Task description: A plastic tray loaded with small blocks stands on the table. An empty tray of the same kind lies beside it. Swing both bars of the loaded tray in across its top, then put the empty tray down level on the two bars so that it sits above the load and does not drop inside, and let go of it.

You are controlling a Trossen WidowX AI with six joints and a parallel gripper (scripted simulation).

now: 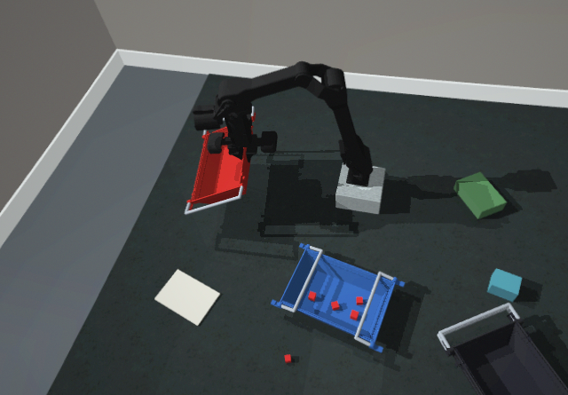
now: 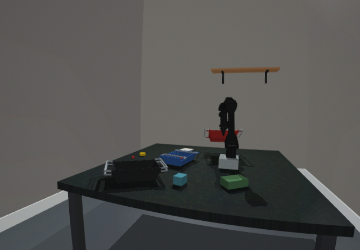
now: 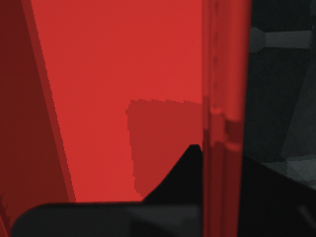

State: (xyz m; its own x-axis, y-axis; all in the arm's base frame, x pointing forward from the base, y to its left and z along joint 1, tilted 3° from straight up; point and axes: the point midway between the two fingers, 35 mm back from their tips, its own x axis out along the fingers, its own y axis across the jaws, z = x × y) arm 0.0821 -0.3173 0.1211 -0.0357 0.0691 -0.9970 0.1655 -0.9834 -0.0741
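Now: the red tray 1 cm ahead of my gripper tip and 8 cm to the right of it. From my gripper tip the other things lie so: small red cube (46 cm ahead, 22 cm to the left, 16 cm below); white flat plate (36 cm ahead, 9 cm to the right, 17 cm below); green block (11 cm behind, 66 cm to the left, 15 cm below).
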